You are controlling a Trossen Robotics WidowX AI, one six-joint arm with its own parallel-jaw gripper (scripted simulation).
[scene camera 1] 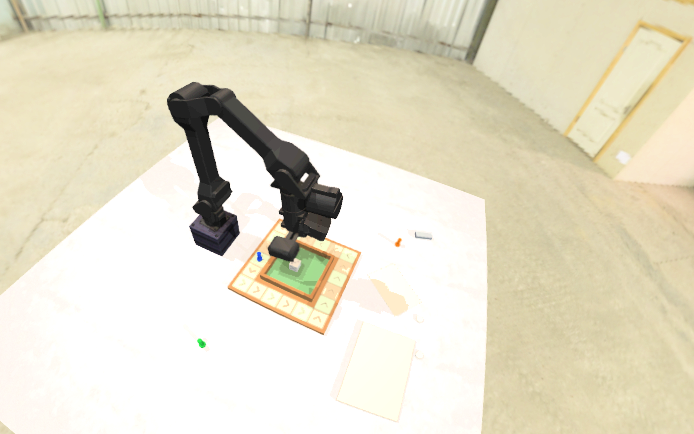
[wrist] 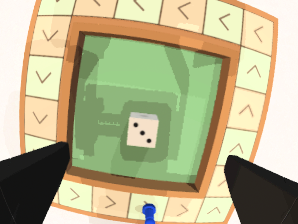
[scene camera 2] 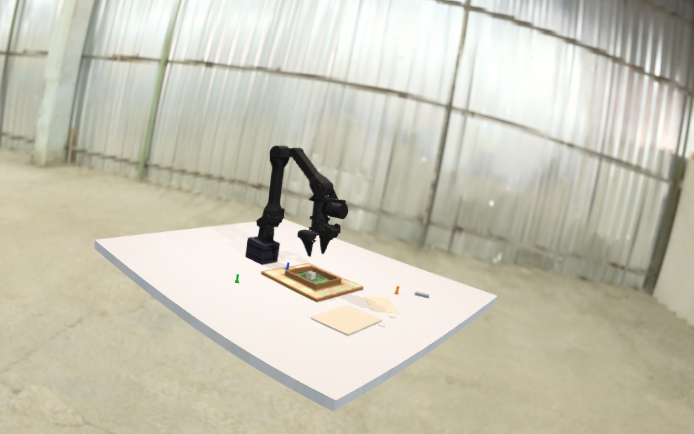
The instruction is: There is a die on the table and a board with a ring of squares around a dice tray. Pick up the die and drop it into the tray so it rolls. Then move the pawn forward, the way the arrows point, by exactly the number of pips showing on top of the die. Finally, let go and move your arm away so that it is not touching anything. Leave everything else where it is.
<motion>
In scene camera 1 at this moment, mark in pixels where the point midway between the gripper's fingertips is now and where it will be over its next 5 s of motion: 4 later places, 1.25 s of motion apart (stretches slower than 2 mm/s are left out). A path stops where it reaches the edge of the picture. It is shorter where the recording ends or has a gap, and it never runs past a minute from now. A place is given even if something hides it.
The gripper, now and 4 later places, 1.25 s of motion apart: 298,248; 259,251; 259,257; 258,242; 256,286
</motion>
